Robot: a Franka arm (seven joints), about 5 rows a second.
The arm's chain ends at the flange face. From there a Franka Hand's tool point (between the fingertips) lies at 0.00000 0.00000 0.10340 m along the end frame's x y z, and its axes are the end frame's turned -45 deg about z.
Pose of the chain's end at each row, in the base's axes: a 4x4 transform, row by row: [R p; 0 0 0 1], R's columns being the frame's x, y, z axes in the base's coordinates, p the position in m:
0.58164 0.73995 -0.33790 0.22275; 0.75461 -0.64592 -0.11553 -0.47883; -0.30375 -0.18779 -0.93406 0.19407; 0 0 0 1
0.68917 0.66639 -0.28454 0.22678; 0.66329 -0.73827 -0.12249 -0.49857; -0.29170 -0.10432 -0.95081 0.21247; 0 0 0 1
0.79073 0.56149 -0.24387 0.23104; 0.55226 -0.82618 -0.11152 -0.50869; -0.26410 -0.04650 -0.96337 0.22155; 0 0 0 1
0.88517 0.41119 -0.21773 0.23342; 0.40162 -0.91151 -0.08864 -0.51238; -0.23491 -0.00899 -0.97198 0.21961; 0 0 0 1
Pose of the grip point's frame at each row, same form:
-0.11194 0.93451 -0.33790 0.18781; 0.99032 0.07686 -0.11553 -0.49078; -0.08200 -0.34757 -0.93406 0.09749; 0 0 0 1
0.01611 0.95853 -0.28454 0.19736; 0.99105 -0.05302 -0.12249 -0.51124; -0.13250 -0.28003 -0.95081 0.11416; 0 0 0 1
0.16210 0.95616 -0.24387 0.20582; 0.97470 -0.19369 -0.11152 -0.52022; -0.15387 -0.21963 -0.96337 0.12194; 0 0 0 1
0.33515 0.91666 -0.21773 0.21091; 0.92852 -0.36055 -0.08864 -0.52155; -0.15975 -0.17246 -0.97198 0.11911; 0 0 0 1

